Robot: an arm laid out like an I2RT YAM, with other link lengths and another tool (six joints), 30 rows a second.
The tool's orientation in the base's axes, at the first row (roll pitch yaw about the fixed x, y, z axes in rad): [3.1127, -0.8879, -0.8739]
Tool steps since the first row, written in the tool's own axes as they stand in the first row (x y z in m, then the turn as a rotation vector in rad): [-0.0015, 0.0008, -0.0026, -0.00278, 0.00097, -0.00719]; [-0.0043, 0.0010, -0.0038, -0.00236, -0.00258, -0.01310]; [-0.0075, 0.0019, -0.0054, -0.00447, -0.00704, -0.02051]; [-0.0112, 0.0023, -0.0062, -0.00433, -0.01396, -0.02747]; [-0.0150, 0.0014, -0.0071, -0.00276, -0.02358, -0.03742]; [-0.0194, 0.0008, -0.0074, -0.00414, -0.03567, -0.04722]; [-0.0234, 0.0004, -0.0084, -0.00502, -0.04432, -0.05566]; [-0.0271, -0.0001, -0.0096, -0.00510, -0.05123, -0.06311]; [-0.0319, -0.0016, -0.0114, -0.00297, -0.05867, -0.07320]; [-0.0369, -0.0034, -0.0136, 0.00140, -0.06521, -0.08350]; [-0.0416, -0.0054, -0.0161, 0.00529, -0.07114, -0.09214]
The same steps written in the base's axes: [-0.0025, 0.0018, 0.0005, -0.00530, 0.00515, 0.00240]; [-0.0043, 0.0038, -0.0009, -0.00517, 0.01079, 0.00639]; [-0.0071, 0.0058, -0.0024, -0.00607, 0.01913, 0.00934]; [-0.0093, 0.0078, -0.0047, -0.00392, 0.02766, 0.01371]; [-0.0105, 0.0107, -0.0071, -0.00050, 0.03900, 0.02103]; [-0.0120, 0.0134, -0.0104, 0.00372, 0.05323, 0.02592]; [-0.0138, 0.0162, -0.0128, 0.00611, 0.06423, 0.03041]; [-0.0155, 0.0191, -0.0150, 0.00793, 0.07315, 0.03492]; [-0.0171, 0.0234, -0.0176, 0.00980, 0.08295, 0.04280]; [-0.0188, 0.0283, -0.0201, 0.01178, 0.09124, 0.05257]; [-0.0203, 0.0334, -0.0222, 0.01388, 0.09836, 0.06093]
